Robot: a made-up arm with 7 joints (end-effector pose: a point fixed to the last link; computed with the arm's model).
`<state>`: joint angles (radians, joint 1 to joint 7).
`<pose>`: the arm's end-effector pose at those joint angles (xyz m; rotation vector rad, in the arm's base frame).
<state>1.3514 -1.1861 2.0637 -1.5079 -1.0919 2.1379 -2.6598</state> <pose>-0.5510 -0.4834 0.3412 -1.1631 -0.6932 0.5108</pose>
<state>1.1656 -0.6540 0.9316 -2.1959 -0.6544 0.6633 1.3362</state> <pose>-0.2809 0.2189 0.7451 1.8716 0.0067 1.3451</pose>
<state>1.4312 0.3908 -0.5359 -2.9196 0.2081 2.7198 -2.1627</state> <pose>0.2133 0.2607 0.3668 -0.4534 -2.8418 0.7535</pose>
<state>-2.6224 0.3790 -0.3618 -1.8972 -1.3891 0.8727 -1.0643</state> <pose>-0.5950 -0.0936 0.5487 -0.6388 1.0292 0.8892</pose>
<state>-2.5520 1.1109 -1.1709 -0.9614 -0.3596 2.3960 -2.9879</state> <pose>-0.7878 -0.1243 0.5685 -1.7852 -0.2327 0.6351</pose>
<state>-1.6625 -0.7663 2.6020 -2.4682 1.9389 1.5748 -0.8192</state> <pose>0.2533 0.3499 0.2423 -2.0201 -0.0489 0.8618</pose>
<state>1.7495 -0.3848 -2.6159 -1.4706 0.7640 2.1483 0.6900</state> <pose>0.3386 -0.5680 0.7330 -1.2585 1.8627 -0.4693</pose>
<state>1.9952 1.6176 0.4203 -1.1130 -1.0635 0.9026 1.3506</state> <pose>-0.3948 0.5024 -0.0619 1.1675 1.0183 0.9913</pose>
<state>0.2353 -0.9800 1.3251 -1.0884 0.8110 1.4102 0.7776</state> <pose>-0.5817 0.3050 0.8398 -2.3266 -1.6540 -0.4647</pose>
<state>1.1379 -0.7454 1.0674 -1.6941 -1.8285 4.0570 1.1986</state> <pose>-0.4252 0.0036 0.8332 0.9446 -1.9818 -0.9133</pose>
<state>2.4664 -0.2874 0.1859 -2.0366 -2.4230 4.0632 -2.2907</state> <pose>-0.2849 0.1029 0.8142 -1.9385 -1.8045 0.9456</pose>
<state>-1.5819 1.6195 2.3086 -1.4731 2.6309 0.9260 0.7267</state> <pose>0.3504 -0.5807 0.7053 0.6523 -1.6595 0.4444</pose>
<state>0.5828 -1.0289 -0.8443 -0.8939 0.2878 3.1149 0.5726</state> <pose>-0.3088 -0.4935 0.9302 0.2369 0.8123 -2.0888</pose>
